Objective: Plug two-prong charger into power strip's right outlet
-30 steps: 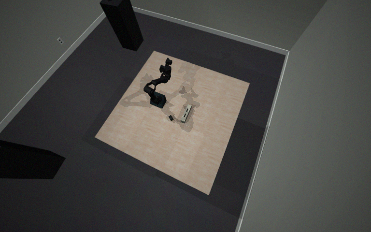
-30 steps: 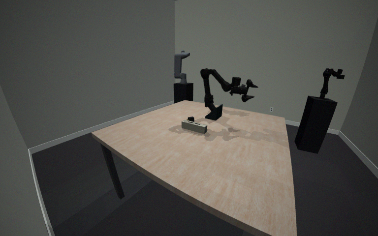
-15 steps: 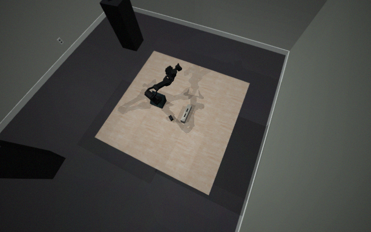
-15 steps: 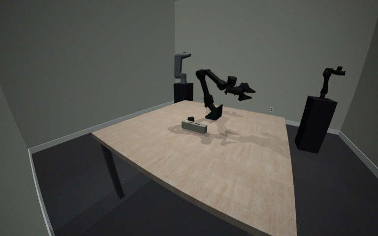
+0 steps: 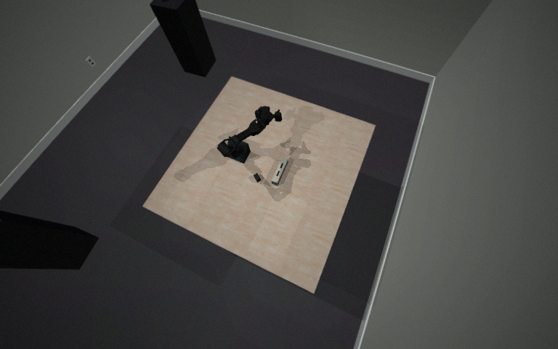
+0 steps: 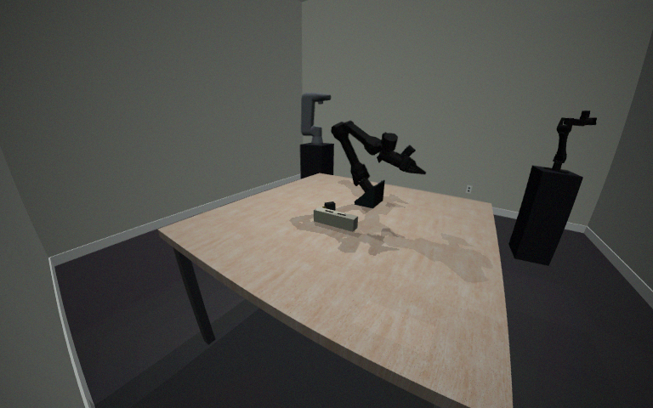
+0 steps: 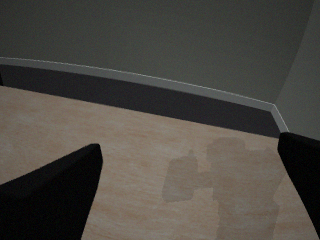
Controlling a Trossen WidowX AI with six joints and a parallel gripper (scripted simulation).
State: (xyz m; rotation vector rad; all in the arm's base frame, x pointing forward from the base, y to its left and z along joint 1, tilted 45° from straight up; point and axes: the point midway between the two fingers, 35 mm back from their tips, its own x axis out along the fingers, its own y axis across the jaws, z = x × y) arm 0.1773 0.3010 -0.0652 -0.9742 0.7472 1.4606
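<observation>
My gripper tip is 450 mm to the left of the black two-prong charger, 230 mm above it and 40 mm short of it.
</observation>
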